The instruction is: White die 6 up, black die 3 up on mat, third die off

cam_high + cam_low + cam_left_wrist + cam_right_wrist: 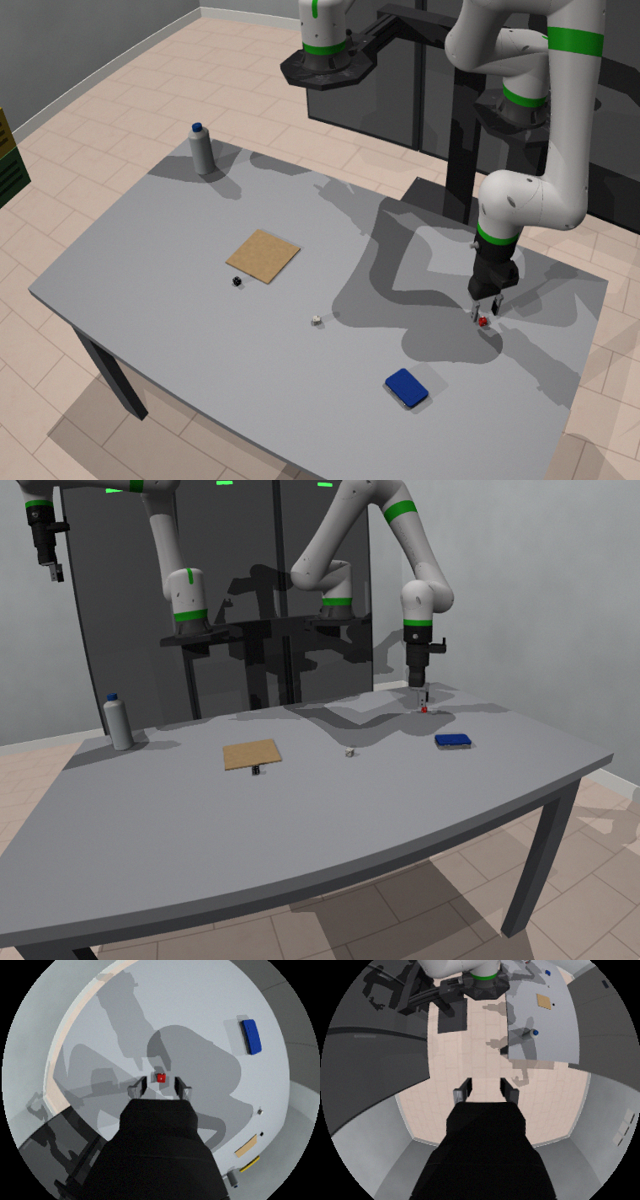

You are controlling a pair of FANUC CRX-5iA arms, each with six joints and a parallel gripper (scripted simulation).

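My left hand is 40 mm above the red die. The rest, counted from my left hand: white die (160 mm ahead, 360 mm to the right, 40 mm below); then tan mat (40 mm ahead, 590 mm to the right, 40 mm below); then blue-topped box (250 mm ahead, 90 mm to the right, 30 mm below).
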